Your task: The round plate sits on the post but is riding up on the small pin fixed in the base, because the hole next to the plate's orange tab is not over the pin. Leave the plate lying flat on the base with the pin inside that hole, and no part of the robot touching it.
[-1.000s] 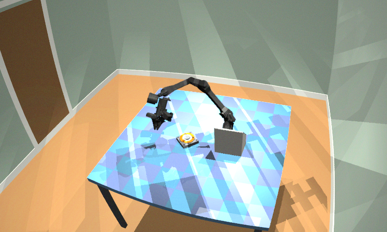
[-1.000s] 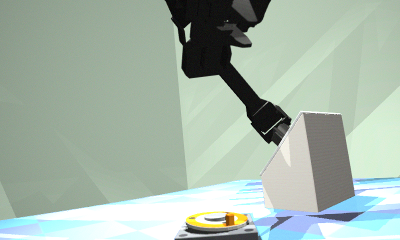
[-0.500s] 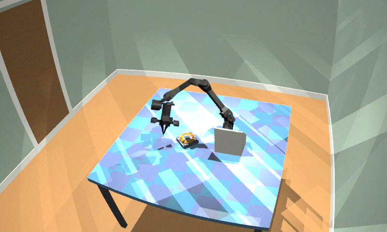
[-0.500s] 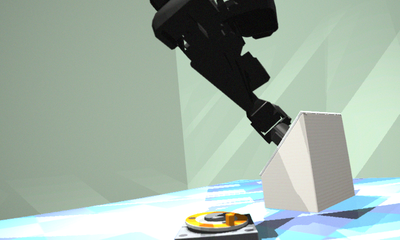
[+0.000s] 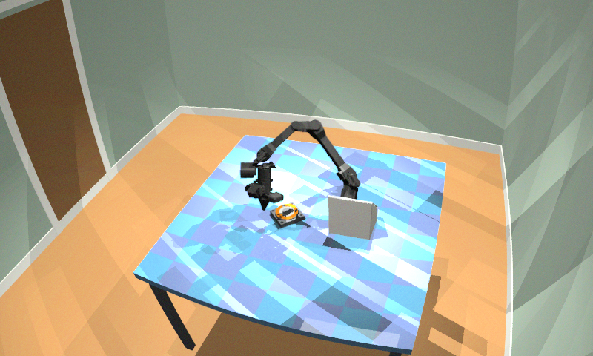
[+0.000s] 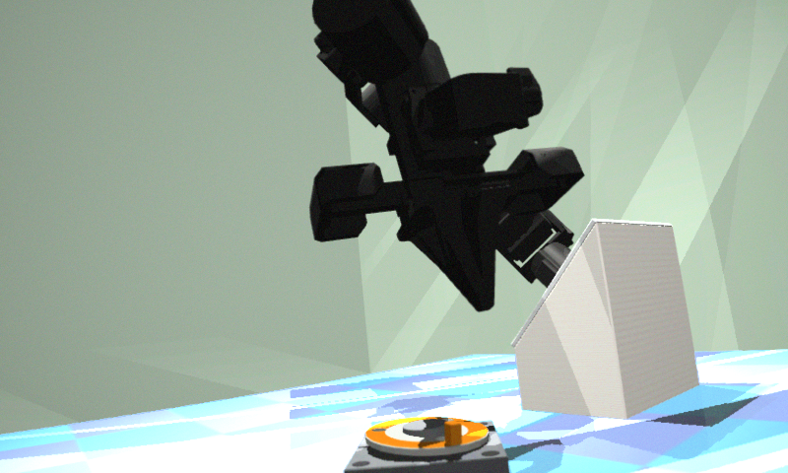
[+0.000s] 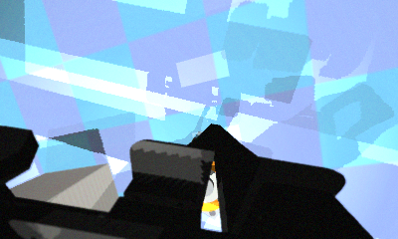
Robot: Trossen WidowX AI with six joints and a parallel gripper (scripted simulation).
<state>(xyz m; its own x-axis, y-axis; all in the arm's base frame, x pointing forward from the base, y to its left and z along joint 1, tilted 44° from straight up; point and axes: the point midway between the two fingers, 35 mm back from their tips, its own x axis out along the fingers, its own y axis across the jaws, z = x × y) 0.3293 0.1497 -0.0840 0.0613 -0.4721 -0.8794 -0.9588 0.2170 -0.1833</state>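
My gripper tip is now 30 mm past the round plate, 110 mm to the left of it and 100 mm above it. Round my gripper tip: base: 40 mm behind, 130 mm to the right, 110 mm below.
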